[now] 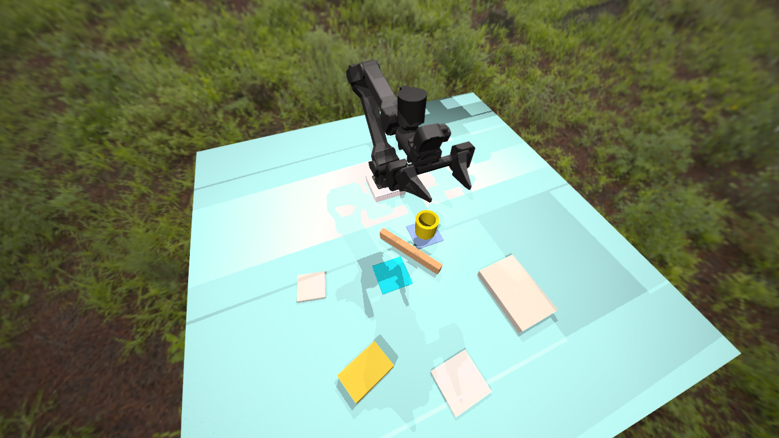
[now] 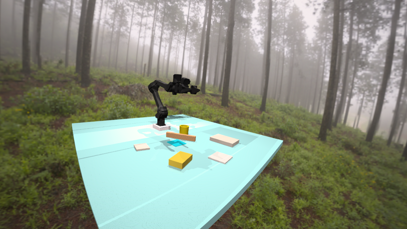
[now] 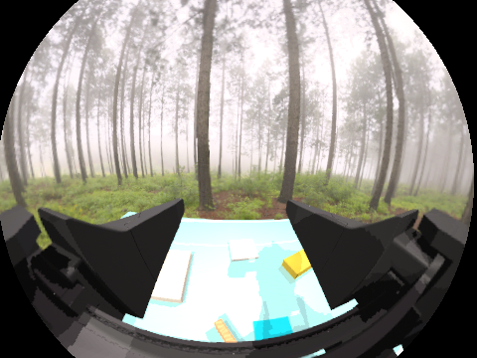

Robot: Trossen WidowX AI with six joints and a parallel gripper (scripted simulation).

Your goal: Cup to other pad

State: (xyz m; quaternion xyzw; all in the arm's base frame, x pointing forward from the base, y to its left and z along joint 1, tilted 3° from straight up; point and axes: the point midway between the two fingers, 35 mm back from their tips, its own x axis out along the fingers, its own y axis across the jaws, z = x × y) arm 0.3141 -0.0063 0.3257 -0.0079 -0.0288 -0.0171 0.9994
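Right now my gripper tip is 310 mm above the yellow cup, 130 mm past it and 50 mm to the right of it. Round my gripper tip: cyan square 350 mm below, 100 mm to the right, 30 mm behind; yellow block 330 mm below, 260 mm to the right, 170 mm ahead; wooden bar 340 mm below, 80 mm behind, 20 mm to the right.
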